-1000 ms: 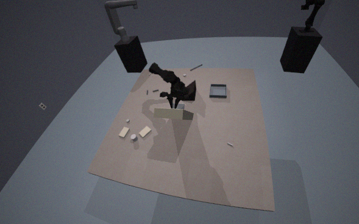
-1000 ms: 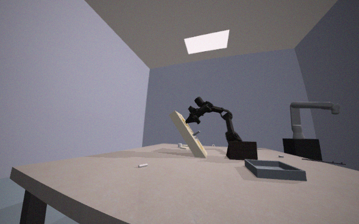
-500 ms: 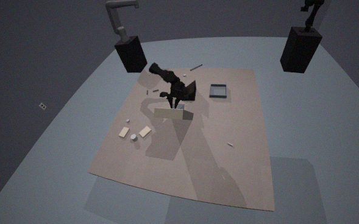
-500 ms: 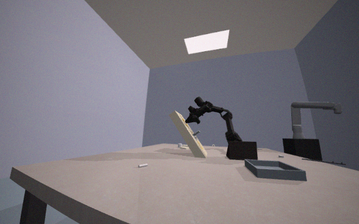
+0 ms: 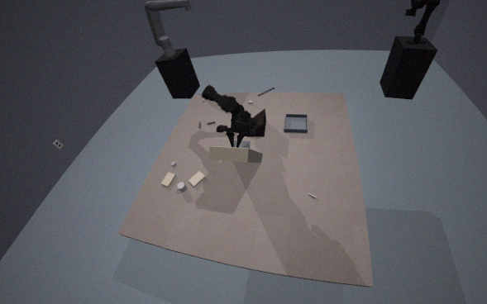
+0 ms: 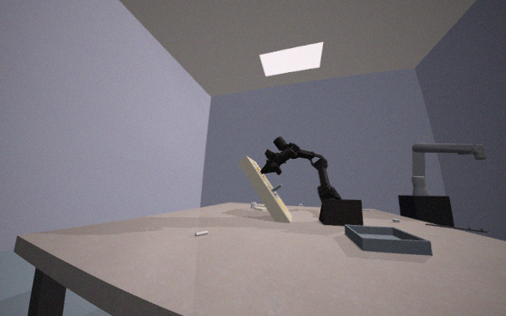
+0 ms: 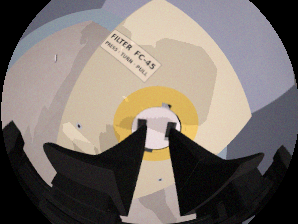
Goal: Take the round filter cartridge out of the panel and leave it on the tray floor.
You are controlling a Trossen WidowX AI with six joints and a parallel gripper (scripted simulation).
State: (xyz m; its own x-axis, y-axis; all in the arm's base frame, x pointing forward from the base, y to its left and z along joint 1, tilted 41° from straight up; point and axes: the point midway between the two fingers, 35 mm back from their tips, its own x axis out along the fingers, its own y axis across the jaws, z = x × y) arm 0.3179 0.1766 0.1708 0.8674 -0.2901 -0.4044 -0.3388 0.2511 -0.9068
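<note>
Right now the round white cartridge is 1 cm ahead of my gripper tip and 1 cm below it. From my gripper tip the other things lie so: service panel 3 cm behind, 9 cm below; grey tray 45 cm behind, 26 cm to the left, 23 cm below.
</note>
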